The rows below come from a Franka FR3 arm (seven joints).
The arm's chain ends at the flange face. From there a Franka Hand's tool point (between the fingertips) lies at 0.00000 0.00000 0.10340 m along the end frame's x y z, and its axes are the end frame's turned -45 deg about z.
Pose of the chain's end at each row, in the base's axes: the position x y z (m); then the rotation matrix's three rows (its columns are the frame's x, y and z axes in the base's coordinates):
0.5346 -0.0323 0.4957; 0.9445 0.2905 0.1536; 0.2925 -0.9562 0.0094; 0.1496 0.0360 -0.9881
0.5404 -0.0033 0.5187; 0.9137 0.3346 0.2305; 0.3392 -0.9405 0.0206; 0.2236 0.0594 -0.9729
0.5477 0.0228 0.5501; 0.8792 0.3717 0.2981; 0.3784 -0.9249 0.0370; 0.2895 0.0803 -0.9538
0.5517 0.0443 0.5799; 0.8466 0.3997 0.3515; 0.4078 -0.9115 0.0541; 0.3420 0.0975 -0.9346
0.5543 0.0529 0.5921; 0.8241 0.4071 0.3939; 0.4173 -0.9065 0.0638; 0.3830 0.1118 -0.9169
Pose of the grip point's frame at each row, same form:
0.5505 -0.0313 0.3935; 0.4624 0.8733 0.1536; 0.8830 -0.4693 0.0094; 0.0803 0.1312 -0.9881
0.5642 -0.0012 0.4181; 0.4095 0.8827 0.2305; 0.9049 -0.4252 0.0206; 0.1161 0.2001 -0.9729
0.5785 0.0266 0.4515; 0.3589 0.8845 0.2981; 0.9216 -0.3864 0.0370; 0.1479 0.2615 -0.9538
0.5880 0.0499 0.4833; 0.3160 0.8813 0.3515; 0.9329 -0.3562 0.0541; 0.1729 0.3108 -0.9346
0.5950 0.0595 0.4973; 0.2949 0.8706 0.3939; 0.9361 -0.3459 0.0638; 0.1918 0.3499 -0.9169

